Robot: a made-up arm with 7 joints. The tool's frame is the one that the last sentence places.
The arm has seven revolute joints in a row. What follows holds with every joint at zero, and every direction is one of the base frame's. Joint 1 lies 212 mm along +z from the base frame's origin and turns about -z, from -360 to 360 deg. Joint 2 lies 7 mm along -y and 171 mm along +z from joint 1 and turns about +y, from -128.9 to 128.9 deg. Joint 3 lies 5 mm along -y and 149 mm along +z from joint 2 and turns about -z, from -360 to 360 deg. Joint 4 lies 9 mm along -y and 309 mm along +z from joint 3 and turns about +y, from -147.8 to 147.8 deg. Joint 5 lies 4 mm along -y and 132 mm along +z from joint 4 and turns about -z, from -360 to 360 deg. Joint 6 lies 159 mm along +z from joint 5 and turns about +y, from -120.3 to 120.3 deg. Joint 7 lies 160 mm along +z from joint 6 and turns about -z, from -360 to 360 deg. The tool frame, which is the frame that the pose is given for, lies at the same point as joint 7; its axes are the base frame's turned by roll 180, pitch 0 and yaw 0 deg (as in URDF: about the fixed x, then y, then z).
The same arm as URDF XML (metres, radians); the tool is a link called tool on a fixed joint. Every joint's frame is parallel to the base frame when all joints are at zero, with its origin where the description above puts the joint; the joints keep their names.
<robot name="arm">
  <joint name="joint 1" type="revolute">
    <parent link="base_link"/>
    <child link="link1"/>
    <origin xyz="0 0 0.212" rpy="0 0 0"/>
    <axis xyz="0 0 -1"/>
    <limit lower="-6.2832" upper="6.2832"/>
  </joint>
  <joint name="joint 2" type="revolute">
    <parent link="link1"/>
    <child link="link2"/>
    <origin xyz="0 -0.007 0.171" rpy="0 0 0"/>
    <axis xyz="0 1 0"/>
    <limit lower="-2.2497" upper="2.2497"/>
  </joint>
  <joint name="joint 3" type="revolute">
    <parent link="link2"/>
    <child link="link3"/>
    <origin xyz="0 -0.005 0.149" rpy="0 0 0"/>
    <axis xyz="0 0 -1"/>
    <limit lower="-6.2832" upper="6.2832"/>
  </joint>
  <joint name="joint 4" type="revolute">
    <parent link="link3"/>
    <child link="link4"/>
    <origin xyz="0 -0.009 0.309" rpy="0 0 0"/>
    <axis xyz="0 1 0"/>
    <limit lower="-2.5796" upper="2.5796"/>
  </joint>
  <joint name="joint 5" type="revolute">
    <parent link="link4"/>
    <child link="link5"/>
    <origin xyz="0 -0.004 0.132" rpy="0 0 0"/>
    <axis xyz="0 0 -1"/>
    <limit lower="-6.2832" upper="6.2832"/>
  </joint>
  <joint name="joint 6" type="revolute">
    <parent link="link5"/>
    <child link="link6"/>
    <origin xyz="0 0 0.159" rpy="0 0 0"/>
    <axis xyz="0 1 0"/>
    <limit lower="-2.0996" upper="2.0996"/>
  </joint>
  <joint name="joint 7" type="revolute">
    <parent link="link6"/>
    <child link="link7"/>
    <origin xyz="0 0 0.16" rpy="0 0 0"/>
    <axis xyz="0 0 -1"/>
    <limit lower="-6.2832" upper="6.2832"/>
  </joint>
  <joint name="tool_fixed" type="fixed">
    <parent link="link7"/>
    <child link="tool"/>
    <origin xyz="0 0 0" rpy="3.1416 0 0"/>
  </joint>
  <link name="base_link"/>
  <link name="link1"/>
  <link name="link2"/>
  <link name="link3"/>
  <link name="link4"/>
  <link name="link5"/>
  <link name="link6"/>
  <link name="link7"/>
  <link name="tool"/>
</robot>

